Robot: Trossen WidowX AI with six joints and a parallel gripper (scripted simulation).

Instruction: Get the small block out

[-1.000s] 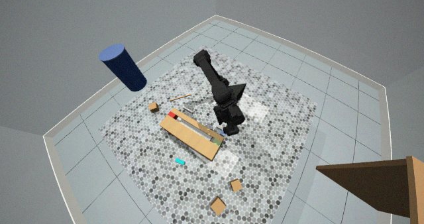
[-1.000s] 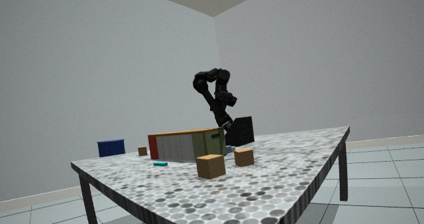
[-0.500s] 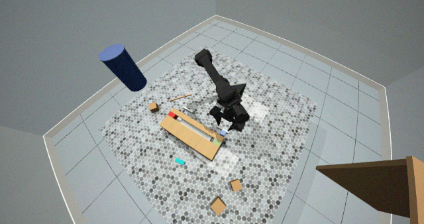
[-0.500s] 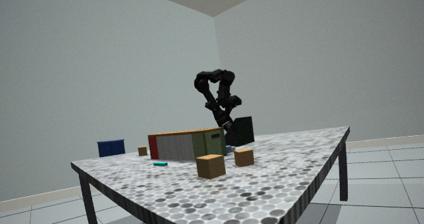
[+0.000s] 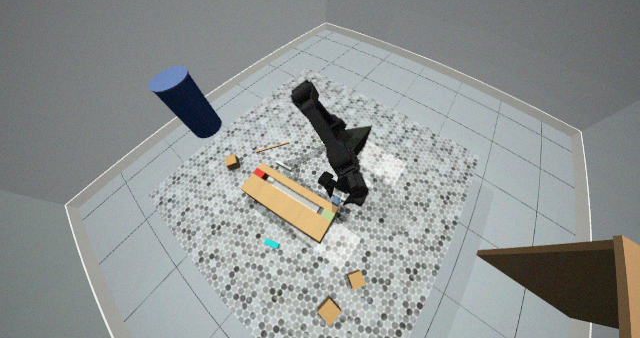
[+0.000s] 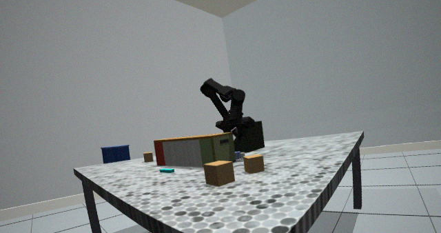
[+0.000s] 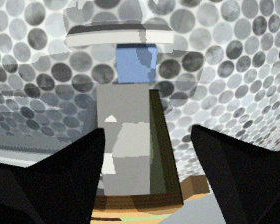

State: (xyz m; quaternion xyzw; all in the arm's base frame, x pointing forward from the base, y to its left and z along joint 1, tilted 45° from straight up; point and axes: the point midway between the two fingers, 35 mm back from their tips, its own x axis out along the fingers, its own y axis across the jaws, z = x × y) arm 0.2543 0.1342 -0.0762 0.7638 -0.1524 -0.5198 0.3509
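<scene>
Right now the light blue block is 7 cm below my gripper tip, 2 cm behind it and 1 cm to the right of it. From my gripper tip the other things lie so: box 16 cm to the right, 9 cm ahead, 2 cm below; cyan piece 30 cm ahead, 11 cm to the right, 8 cm below; thin stick 46 cm to the right, 8 cm below, 4 cm behind.
</scene>
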